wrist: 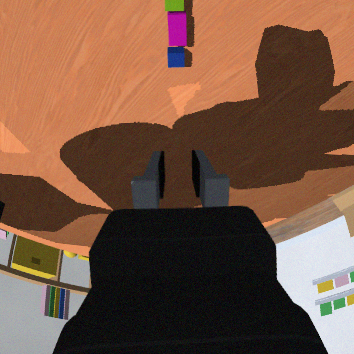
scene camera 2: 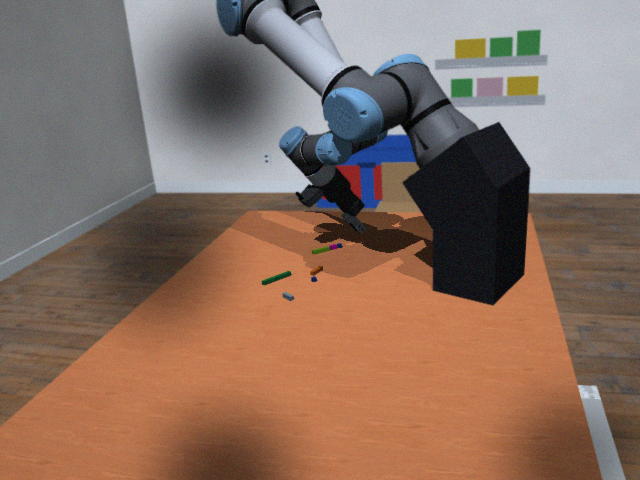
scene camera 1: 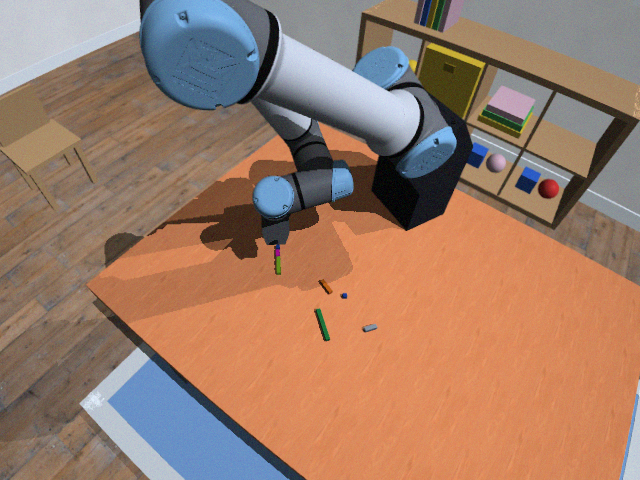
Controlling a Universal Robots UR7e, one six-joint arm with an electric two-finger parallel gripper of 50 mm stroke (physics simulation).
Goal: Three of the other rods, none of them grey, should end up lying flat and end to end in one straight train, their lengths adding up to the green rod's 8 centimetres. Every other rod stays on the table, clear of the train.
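Where they show: gripper, fingertip midpoint: (wrist: 177, 164) (scene camera 2: 361, 229); arm's base, origin of the base link: (scene camera 2: 450, 151).
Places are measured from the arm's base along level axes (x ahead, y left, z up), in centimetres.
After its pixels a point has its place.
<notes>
A lime rod (scene camera 1: 278, 266) @(x 32.0, y -18.9, z -28.7 cm) (scene camera 2: 320, 250) @(x 31.6, y -18.5, z -28.9 cm) (wrist: 175, 4) @(x 29.6, y -20.3, z -28.6 cm), a magenta rod (scene camera 1: 277, 252) @(x 28.3, y -21.2, z -28.7 cm) (scene camera 2: 333, 246) @(x 28.1, y -20.8, z -28.8 cm) (wrist: 177, 29) @(x 28.3, y -21.1, z -28.6 cm) and a small blue rod (scene camera 1: 278, 246) @(x 26.5, y -21.8, z -28.6 cm) (scene camera 2: 339, 245) @(x 26.5, y -21.5, z -28.9 cm) (wrist: 176, 57) @(x 26.7, y -22.0, z -28.6 cm) lie flat in one line, end to end. In the wrist view the magenta rod meets the lime one, and the blue one sits at its other end, with no clear gap visible. My gripper (scene camera 2: 361, 230) @(x 20.4, y -25.5, z -26.1 cm) (wrist: 177, 164) @(x 20.4, y -25.5, z -26.1 cm) is partly open and empty, raised above the table just beyond the blue end. Its fingers are hidden in scene camera 1. The green rod (scene camera 1: 322, 324) @(x 41.8, y -2.3, z -28.6 cm) (scene camera 2: 276, 277) @(x 41.4, y -1.9, z -28.8 cm) lies apart from the line.
An orange rod (scene camera 1: 325, 286) @(x 32.1, y -5.8, z -28.7 cm) (scene camera 2: 316, 270) @(x 31.9, y -5.1, z -28.8 cm), a second small blue rod (scene camera 1: 344, 295) @(x 32.4, y -0.6, z -28.7 cm) (scene camera 2: 313, 279) @(x 32.3, y 0.0, z -28.9 cm) and a grey rod (scene camera 1: 370, 327) @(x 37.7, y 8.1, z -28.7 cm) (scene camera 2: 287, 296) @(x 37.6, y 8.7, z -28.9 cm) lie separately near the green rod, clear of the line. The arm's black base (scene camera 1: 413, 191) @(x 3.7, y 5.6, z -15.8 cm) (scene camera 2: 475, 232) @(x -2.9, y 13.2, z -14.0 cm) stands on the table.
</notes>
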